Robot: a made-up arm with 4 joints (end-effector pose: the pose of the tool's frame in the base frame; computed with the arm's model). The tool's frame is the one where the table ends. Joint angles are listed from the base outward.
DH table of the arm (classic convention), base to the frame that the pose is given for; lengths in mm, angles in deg. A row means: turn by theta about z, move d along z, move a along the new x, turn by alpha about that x. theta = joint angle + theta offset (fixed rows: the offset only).
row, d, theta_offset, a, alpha
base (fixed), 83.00, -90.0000, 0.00, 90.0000
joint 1, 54.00, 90.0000, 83.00, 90.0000
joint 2, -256.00, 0.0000, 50.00, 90.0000
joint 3, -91.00, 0.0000, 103.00, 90.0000
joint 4, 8.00, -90.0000, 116.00, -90.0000
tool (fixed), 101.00, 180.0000, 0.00, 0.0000
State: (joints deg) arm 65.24 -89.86 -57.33 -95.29
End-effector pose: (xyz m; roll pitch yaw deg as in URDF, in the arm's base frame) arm -0.0230 0.3410 -0.0262 -45.21 46.22 39.06
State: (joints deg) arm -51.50 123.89 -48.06 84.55
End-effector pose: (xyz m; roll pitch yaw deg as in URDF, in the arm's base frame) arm -0.2163 0.2900 0.4030 54.97 17.43 -58.44
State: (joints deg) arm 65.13 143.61 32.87 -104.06
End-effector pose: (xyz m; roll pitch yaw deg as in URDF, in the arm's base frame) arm 0.0602 0.0882 -0.1861 -107.19 -8.12 -106.90
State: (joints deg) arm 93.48 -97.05 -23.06 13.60
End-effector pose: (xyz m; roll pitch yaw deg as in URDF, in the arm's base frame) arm 0.2232 0.2082 -0.2832 -111.30 -8.56 -109.74
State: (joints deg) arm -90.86 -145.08 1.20 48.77
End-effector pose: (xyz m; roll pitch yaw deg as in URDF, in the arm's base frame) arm 0.1967 0.1124 0.3433 89.96 -0.70 -166.14
